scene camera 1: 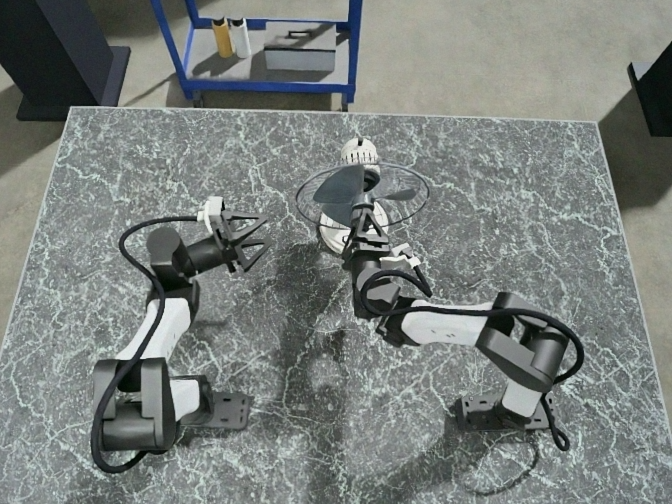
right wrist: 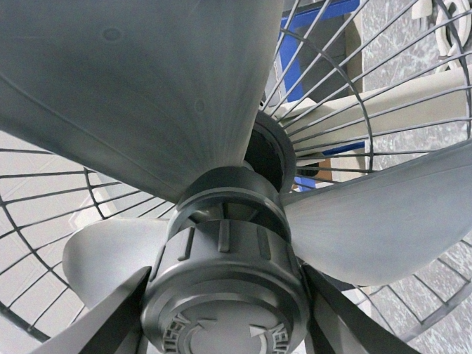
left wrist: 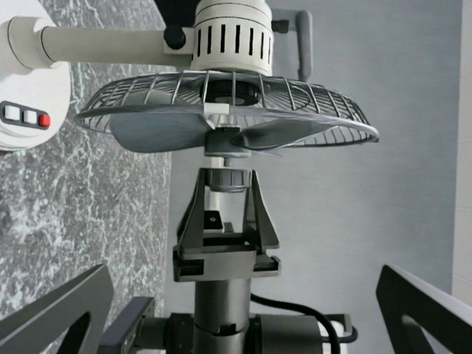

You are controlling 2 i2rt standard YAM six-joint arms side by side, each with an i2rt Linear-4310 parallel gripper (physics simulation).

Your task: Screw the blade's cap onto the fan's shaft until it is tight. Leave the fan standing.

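The white fan (scene camera 1: 359, 152) (left wrist: 232, 42) stands upright, its wire guard (left wrist: 345, 120) behind the grey blade (scene camera 1: 340, 189) (left wrist: 160, 132) (right wrist: 135, 95). The blade sits on the shaft, whose tip (left wrist: 227, 162) shows past the hub in the left wrist view. My right gripper (scene camera 1: 364, 210) (left wrist: 227, 168) (right wrist: 227, 279) is shut on the ribbed dark cap (left wrist: 225, 175) (right wrist: 225, 240). The cap is in front of the hub with a small gap, close to the shaft tip; whether they touch is unclear. My left gripper (scene camera 1: 267, 230) is open and empty, left of the fan.
The fan's round base (left wrist: 30, 90) with a red and two white buttons rests on the marbled table (scene camera 1: 162, 146). Behind the table are a blue cart (scene camera 1: 271, 86) with a yellow bottle (scene camera 1: 222, 39), a white bottle (scene camera 1: 240, 39) and a grey toolbox (scene camera 1: 300, 59).
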